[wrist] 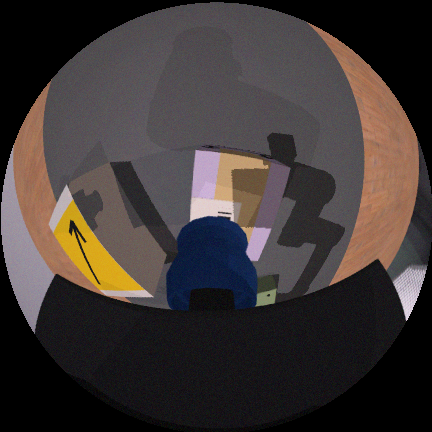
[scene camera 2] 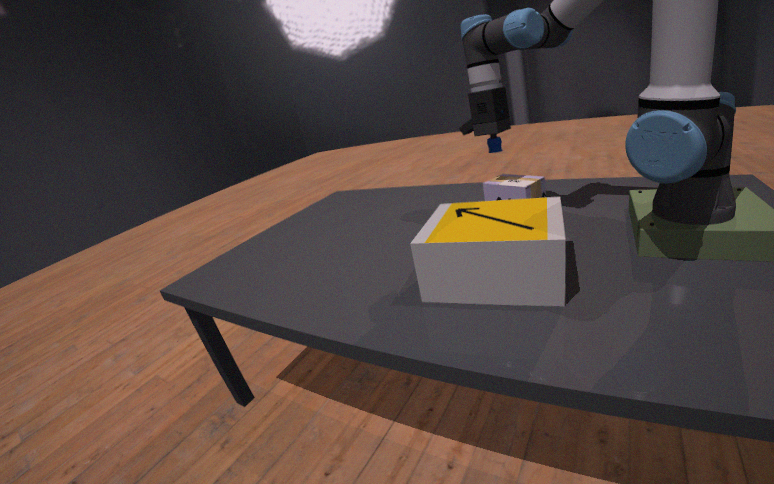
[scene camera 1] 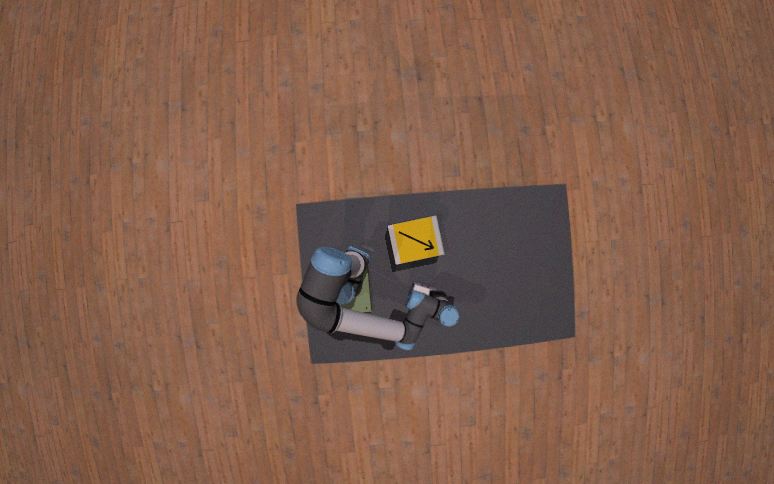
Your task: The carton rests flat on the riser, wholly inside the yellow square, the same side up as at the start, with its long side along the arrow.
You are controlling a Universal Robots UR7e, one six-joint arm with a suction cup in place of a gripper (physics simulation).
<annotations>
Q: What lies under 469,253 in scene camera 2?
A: A riser.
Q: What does the carton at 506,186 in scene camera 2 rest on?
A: The table.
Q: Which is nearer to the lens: the carton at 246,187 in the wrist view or the riser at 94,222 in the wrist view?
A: The carton.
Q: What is my suction cup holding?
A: Nothing.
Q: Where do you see a riser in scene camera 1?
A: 418,239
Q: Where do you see my suction cup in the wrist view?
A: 211,252
</annotations>
